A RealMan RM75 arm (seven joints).
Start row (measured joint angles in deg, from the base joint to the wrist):
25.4, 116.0, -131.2, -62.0, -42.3, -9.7, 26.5
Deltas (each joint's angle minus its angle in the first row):
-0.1, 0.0, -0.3, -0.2, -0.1, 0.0, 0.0
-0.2, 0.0, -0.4, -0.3, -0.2, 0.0, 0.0
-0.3, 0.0, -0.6, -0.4, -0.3, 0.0, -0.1
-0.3, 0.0, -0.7, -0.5, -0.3, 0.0, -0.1
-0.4, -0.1, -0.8, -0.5, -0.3, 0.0, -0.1
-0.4, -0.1, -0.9, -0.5, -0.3, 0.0, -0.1
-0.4, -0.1, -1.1, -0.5, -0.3, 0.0, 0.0
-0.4, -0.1, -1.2, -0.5, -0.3, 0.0, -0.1
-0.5, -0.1, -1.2, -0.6, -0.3, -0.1, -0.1
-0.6, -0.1, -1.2, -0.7, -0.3, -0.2, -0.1
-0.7, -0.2, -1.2, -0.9, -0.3, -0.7, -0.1
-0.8, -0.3, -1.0, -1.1, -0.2, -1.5, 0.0
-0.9, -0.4, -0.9, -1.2, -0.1, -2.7, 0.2
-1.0, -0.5, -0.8, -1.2, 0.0, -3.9, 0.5
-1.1, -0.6, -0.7, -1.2, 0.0, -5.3, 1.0
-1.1, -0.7, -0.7, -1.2, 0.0, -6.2, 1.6
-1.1, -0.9, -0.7, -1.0, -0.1, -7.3, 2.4
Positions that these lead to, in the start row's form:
25.3, 116.0, -131.5, -62.2, -42.4, -9.7, 26.5
25.2, 116.0, -131.6, -62.3, -42.5, -9.7, 26.5
25.1, 116.0, -131.8, -62.4, -42.6, -9.7, 26.4
25.1, 116.0, -131.9, -62.5, -42.6, -9.7, 26.4
25.0, 115.9, -132.0, -62.5, -42.6, -9.7, 26.4
25.0, 115.9, -132.1, -62.5, -42.6, -9.7, 26.4
25.0, 115.9, -132.3, -62.5, -42.6, -9.7, 26.5
25.0, 115.9, -132.4, -62.5, -42.6, -9.7, 26.4
24.9, 115.9, -132.4, -62.6, -42.6, -9.8, 26.4
24.8, 115.9, -132.4, -62.7, -42.6, -9.9, 26.4
24.7, 115.8, -132.4, -62.9, -42.6, -10.4, 26.4
24.6, 115.7, -132.2, -63.1, -42.5, -11.2, 26.5
24.5, 115.6, -132.1, -63.2, -42.4, -12.4, 26.7
24.4, 115.5, -132.0, -63.2, -42.3, -13.6, 27.0
24.3, 115.4, -131.9, -63.2, -42.3, -15.0, 27.5
24.3, 115.3, -131.9, -63.2, -42.3, -15.9, 28.1
24.3, 115.1, -131.9, -63.0, -42.4, -17.0, 28.9

